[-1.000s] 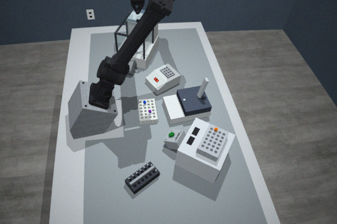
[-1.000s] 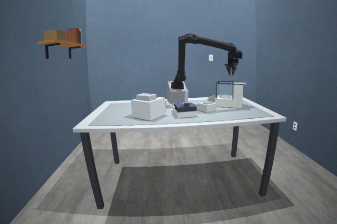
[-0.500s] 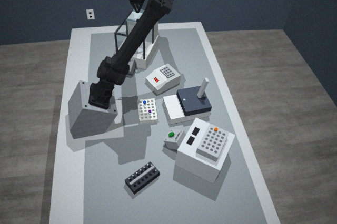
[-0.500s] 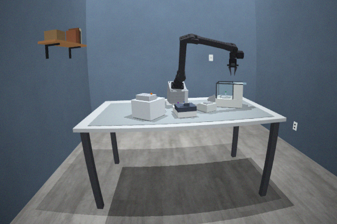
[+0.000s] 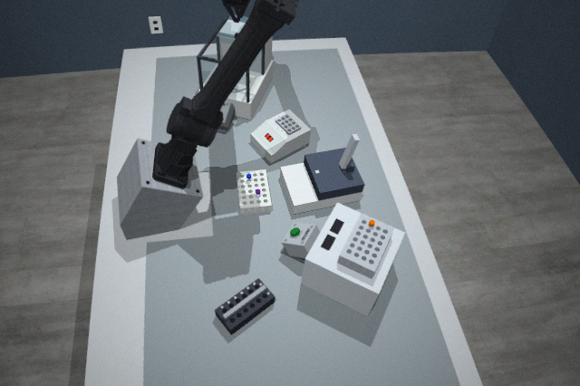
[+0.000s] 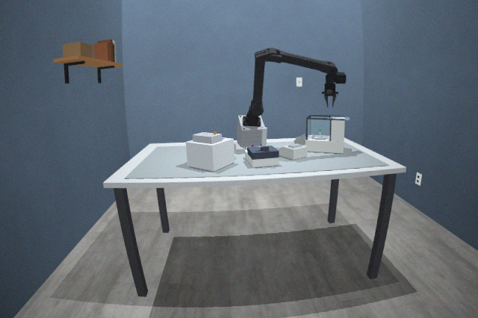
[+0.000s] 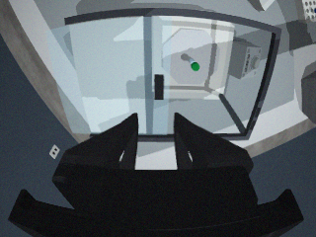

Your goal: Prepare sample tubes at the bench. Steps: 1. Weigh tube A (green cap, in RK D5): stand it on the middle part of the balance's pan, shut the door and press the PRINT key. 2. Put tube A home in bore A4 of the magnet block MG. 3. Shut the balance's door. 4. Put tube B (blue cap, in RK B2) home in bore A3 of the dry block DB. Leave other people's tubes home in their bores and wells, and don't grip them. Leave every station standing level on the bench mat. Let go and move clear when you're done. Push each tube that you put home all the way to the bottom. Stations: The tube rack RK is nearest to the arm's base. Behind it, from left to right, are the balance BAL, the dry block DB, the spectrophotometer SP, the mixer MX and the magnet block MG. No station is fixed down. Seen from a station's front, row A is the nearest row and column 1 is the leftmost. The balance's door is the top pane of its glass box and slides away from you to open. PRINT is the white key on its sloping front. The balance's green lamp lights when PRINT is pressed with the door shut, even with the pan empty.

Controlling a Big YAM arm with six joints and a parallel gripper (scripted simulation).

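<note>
Now: hand 7 cm above the balance door, 2 cm to the right of it and 1 cm short of it. The rest, counted from my hand: white tube rack (47 cm to the right, 26 cm below, 3 cm ahead); dry block DB (27 cm to the right, 25 cm below, 12 cm ahead); tube B (44 cm to the right, 25 cm below, 2 cm ahead).
</note>
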